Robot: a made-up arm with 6 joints. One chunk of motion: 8 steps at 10 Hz.
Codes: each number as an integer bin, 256 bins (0 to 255) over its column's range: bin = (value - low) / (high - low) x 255, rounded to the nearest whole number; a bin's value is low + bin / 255 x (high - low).
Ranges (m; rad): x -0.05..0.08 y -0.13..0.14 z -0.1..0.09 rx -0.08..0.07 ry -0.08..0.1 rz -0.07..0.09
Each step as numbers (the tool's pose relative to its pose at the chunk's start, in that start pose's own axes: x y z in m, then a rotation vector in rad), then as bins.
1 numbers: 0.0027 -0.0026 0.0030 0.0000 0.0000 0.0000
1 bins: 103 120 138 136 113 112
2 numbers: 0.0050 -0.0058 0.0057 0.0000 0.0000 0.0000
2 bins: 108 117 142 136 113 112
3 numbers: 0.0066 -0.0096 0.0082 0.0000 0.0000 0.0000
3 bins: 111 114 145 136 113 112
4 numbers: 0.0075 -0.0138 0.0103 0.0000 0.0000 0.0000
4 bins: 113 110 148 136 113 112
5 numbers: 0.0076 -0.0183 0.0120 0.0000 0.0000 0.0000
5 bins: 113 105 150 136 113 112
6 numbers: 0.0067 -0.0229 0.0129 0.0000 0.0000 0.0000
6 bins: 111 101 152 136 113 112
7 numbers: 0.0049 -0.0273 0.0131 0.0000 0.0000 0.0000
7 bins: 108 97 152 136 113 112
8 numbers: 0.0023 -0.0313 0.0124 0.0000 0.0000 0.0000
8 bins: 103 93 151 136 113 112
